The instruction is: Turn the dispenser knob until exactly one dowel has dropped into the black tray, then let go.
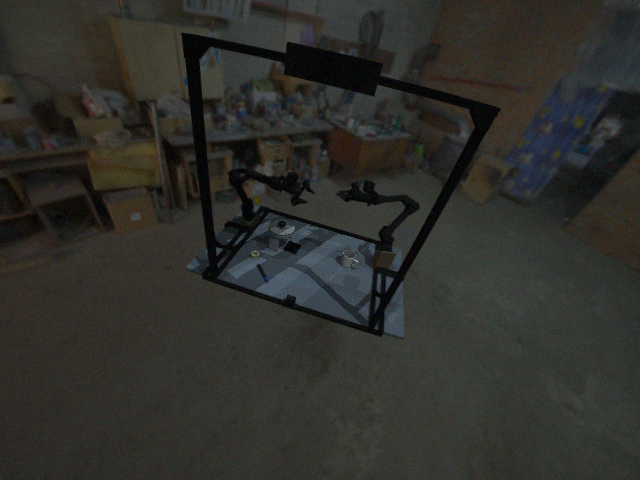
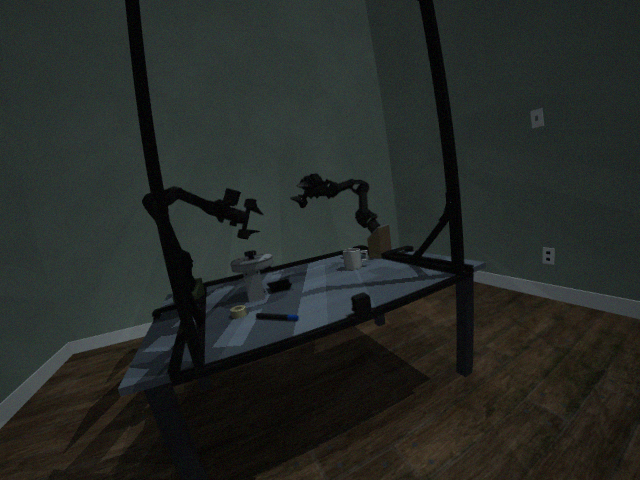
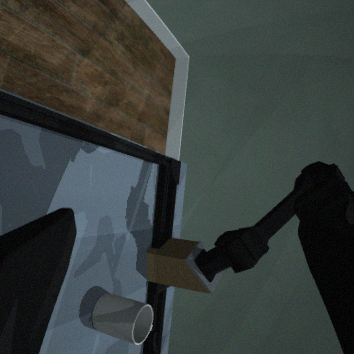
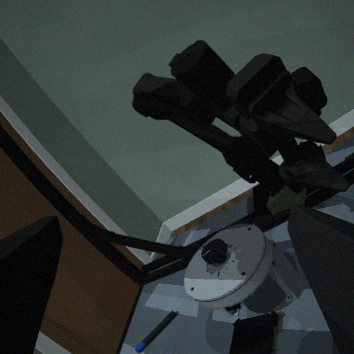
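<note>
The dispenser is a pale round drum on a stand at the left of the table, with a dark knob on top. The black tray lies on the table beside its base. No dowel can be made out in the tray, whose inside is too dark to read. My left gripper is open and empty, raised above the dispenser's level, apart from the knob. My right gripper is open and empty, high over the table's far side.
A white mug stands at the right. A tape roll and a blue-tipped marker lie near the dispenser. A brown block stands by the right arm's base.
</note>
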